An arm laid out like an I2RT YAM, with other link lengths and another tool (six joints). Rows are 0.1 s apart.
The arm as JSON. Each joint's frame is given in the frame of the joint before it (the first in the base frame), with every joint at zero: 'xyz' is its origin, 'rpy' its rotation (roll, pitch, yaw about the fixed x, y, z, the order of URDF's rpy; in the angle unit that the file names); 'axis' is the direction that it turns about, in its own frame. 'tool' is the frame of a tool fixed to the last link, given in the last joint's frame.
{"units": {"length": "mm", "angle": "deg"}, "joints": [
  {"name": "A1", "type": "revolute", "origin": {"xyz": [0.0, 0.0, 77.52], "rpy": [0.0, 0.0, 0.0]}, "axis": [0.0, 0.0, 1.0]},
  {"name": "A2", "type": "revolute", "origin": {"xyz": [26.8, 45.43, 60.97], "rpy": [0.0, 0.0, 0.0]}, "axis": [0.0, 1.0, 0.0]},
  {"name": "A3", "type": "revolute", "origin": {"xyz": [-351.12, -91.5, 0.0], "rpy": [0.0, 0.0, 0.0]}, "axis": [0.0, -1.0, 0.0]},
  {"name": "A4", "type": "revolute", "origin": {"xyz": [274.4, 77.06, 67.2], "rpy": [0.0, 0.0, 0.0]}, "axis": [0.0, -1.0, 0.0]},
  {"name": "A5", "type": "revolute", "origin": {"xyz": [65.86, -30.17, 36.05], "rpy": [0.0, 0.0, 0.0]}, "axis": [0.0, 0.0, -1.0]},
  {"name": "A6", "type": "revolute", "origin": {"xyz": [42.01, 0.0, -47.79], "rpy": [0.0, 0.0, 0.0]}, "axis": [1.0, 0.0, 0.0]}
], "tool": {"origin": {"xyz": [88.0, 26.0, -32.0], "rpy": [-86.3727, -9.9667, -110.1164]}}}
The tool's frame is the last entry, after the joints.
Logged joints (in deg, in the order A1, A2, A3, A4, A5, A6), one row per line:
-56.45, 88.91, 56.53, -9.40, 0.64, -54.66
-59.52, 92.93, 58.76, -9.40, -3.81, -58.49
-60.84, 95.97, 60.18, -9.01, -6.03, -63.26
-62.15, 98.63, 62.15, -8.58, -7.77, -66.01
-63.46, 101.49, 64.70, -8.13, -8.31, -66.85
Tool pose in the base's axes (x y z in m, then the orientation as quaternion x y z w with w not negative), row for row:
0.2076, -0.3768, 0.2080, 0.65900, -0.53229, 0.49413, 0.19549
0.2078, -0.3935, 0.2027, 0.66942, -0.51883, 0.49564, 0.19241
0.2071, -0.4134, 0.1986, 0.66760, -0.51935, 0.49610, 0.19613
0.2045, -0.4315, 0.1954, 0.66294, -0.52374, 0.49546, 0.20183
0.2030, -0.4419, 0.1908, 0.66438, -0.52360, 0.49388, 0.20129
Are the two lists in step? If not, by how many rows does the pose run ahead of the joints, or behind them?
The pose runs 2 rows ahead of the joints: the pose in row i belongs to the joints in row i + 2.
